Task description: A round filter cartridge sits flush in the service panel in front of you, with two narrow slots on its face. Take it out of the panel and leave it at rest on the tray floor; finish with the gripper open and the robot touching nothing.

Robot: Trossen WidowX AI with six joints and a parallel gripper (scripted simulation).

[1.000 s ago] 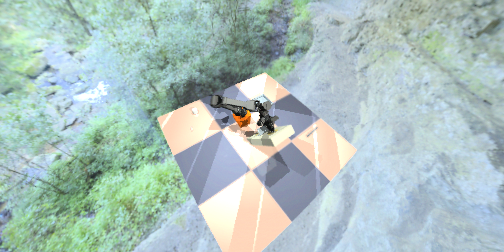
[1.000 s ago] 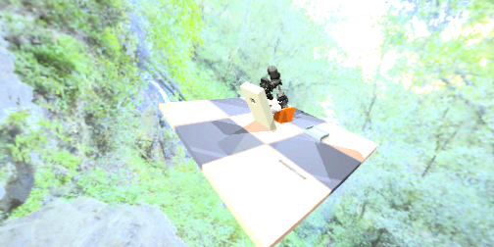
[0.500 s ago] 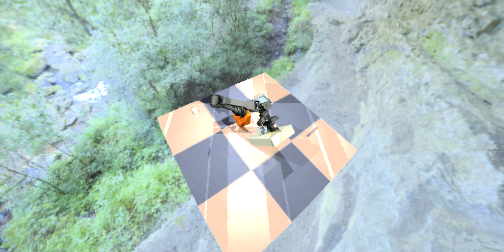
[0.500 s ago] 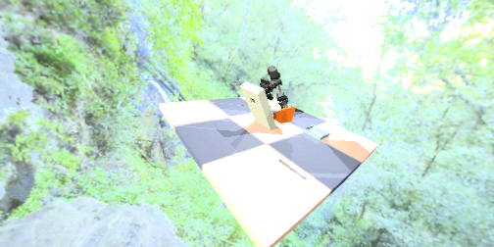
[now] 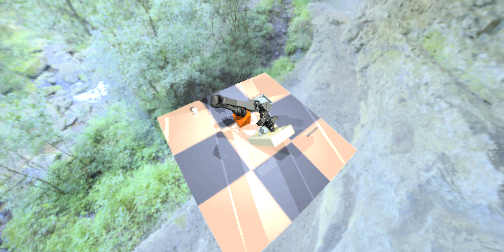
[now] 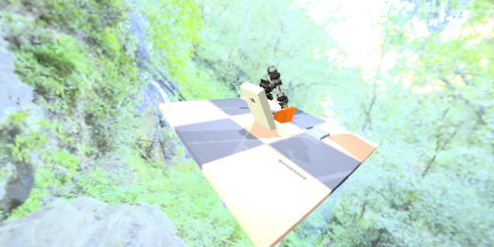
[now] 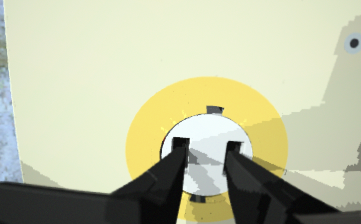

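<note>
Right now my gripper tip is 10 mm short of the round filter cartridge and 10 mm above it. Round my gripper tip: tray (420 mm behind, 270 mm to the left, 230 mm below); cream service panel (80 mm below, 30 mm behind).
</note>
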